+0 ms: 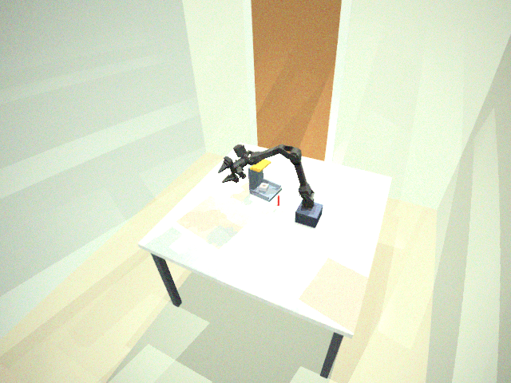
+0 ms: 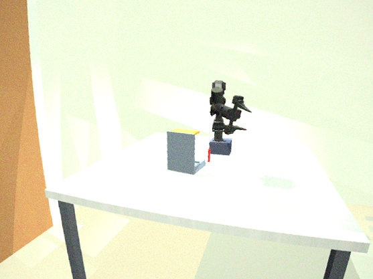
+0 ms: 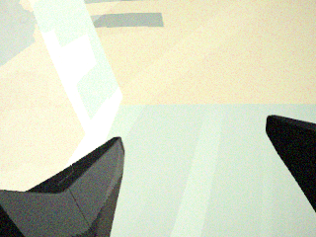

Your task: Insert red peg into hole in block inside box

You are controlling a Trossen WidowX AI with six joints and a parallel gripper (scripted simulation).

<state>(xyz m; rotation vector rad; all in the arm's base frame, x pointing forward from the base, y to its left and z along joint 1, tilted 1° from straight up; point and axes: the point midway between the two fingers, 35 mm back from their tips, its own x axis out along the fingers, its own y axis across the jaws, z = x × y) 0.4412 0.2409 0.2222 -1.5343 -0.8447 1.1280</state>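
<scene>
Right now the red peg is 27 cm below my gripper tip, 26 cm to the right of it and 24 cm behind it. Also, from my gripper tip: box wall 34 cm to the right, 19 cm below, 1 cm behind; yellow roof 34 cm to the right, 9 cm below, 6 cm behind.
</scene>
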